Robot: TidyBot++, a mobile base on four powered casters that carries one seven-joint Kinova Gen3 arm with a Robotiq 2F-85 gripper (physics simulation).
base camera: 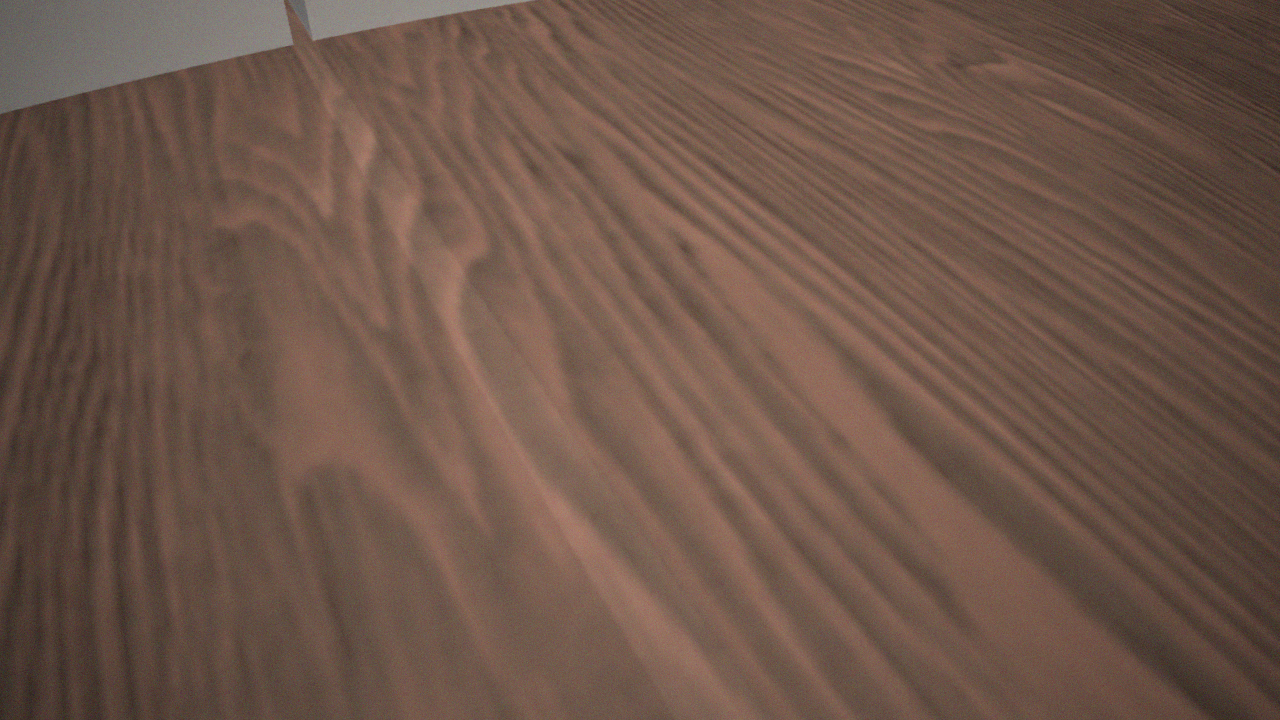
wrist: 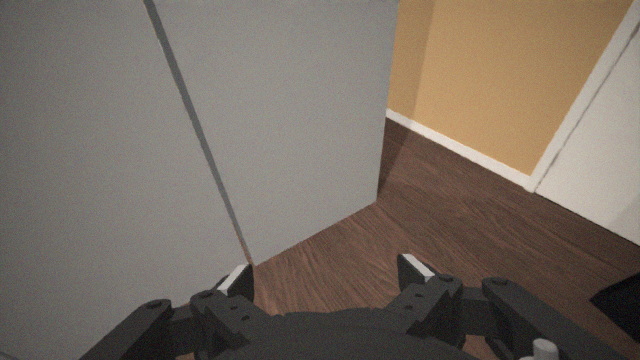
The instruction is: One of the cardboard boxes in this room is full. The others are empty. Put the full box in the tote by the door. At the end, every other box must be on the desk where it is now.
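Frame: origin at the arm's base, x back, y left, z down, level; metres.
Seen in the pictures: gripper, fingertip midpoint: [wrist: 325, 275].
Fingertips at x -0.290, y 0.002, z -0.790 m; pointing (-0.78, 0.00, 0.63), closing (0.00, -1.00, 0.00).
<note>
A point is followed by its place in that frame.
My gripper [wrist: 325, 275] {x -0.290, y 0.002, z -0.790 m} is open, with its two fingertips wide apart at the bottom of the wrist view and nothing between them. Wood floor and the foot of a grey panel show beyond the fingers. The cardboard boxes, the desk and the tote by the door do not show in either view that I can identify.
Two tall grey panels [wrist: 90, 125] {x -0.921, y 0.662, z -0.600 m} [wrist: 300, 110] {x -1.265, y 0.072, z -0.444 m} with a narrow gap between them stand ahead on the left. Their lower edges show at the base view's top left. An orange wall [wrist: 480, 75] {x -2.070, y -1.171, z -0.245 m} with white baseboard is behind on the right, beside a white surface [wrist: 600, 165] {x -1.339, y -1.574, z 0.039 m}. A black object [wrist: 620, 302] {x -0.742, y -1.383, z 0.393 m} is at the right edge.
</note>
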